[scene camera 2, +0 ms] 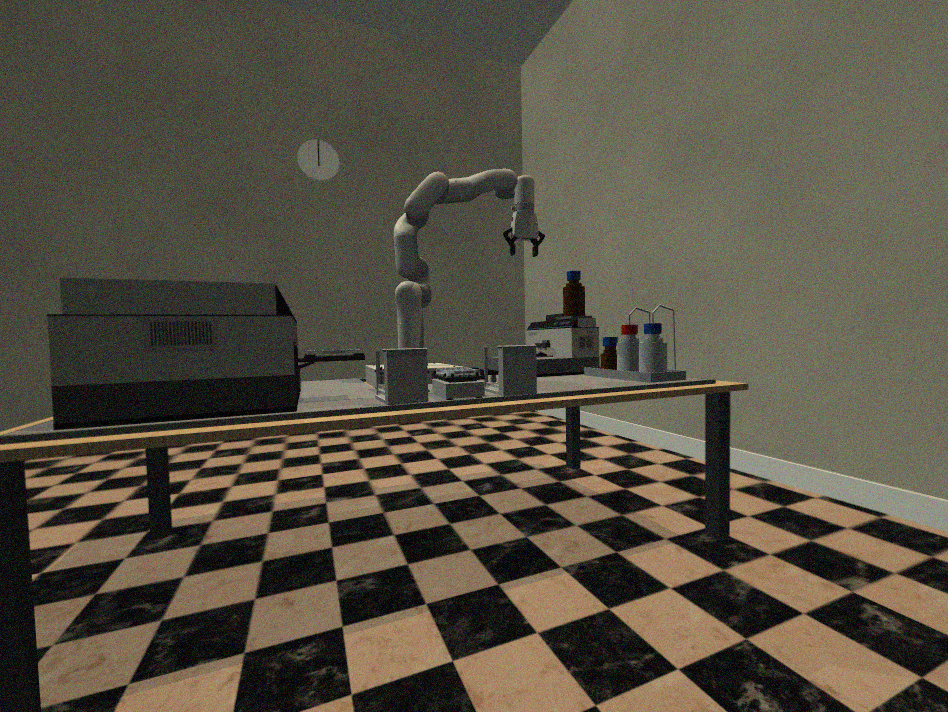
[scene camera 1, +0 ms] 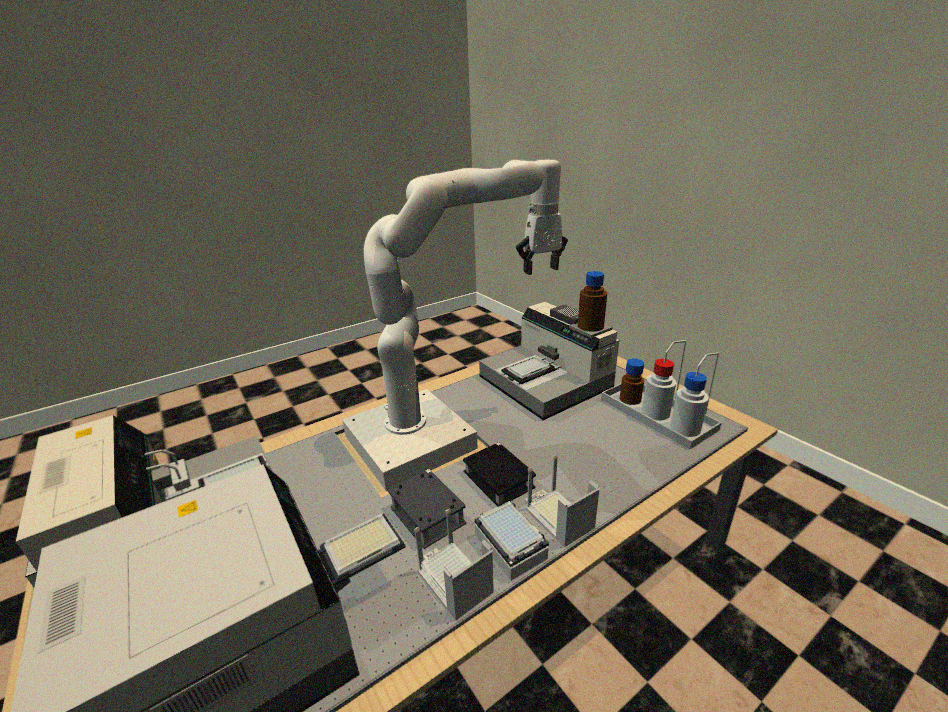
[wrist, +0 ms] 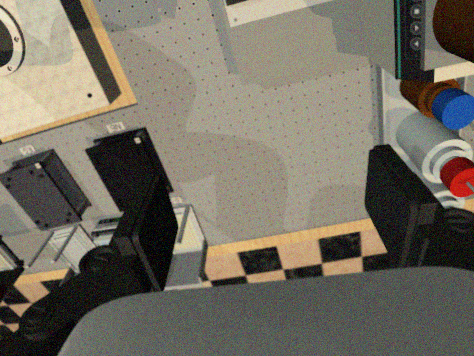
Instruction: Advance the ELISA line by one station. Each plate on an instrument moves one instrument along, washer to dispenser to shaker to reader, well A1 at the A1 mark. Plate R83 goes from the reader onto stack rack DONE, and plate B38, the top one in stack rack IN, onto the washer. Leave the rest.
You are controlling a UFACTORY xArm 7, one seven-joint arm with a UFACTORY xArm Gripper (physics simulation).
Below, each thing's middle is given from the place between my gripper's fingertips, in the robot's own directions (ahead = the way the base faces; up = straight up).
Labels:
I see my gripper 500 mm to the left of the blue-tinted plate [scene camera 1: 511, 530], 400 mm above it and 300 mm short of it. From my hand the other things lie so: black plate nest [scene camera 1: 338, 579]: 780 mm to the right, 360 mm below, 130 mm ahead.

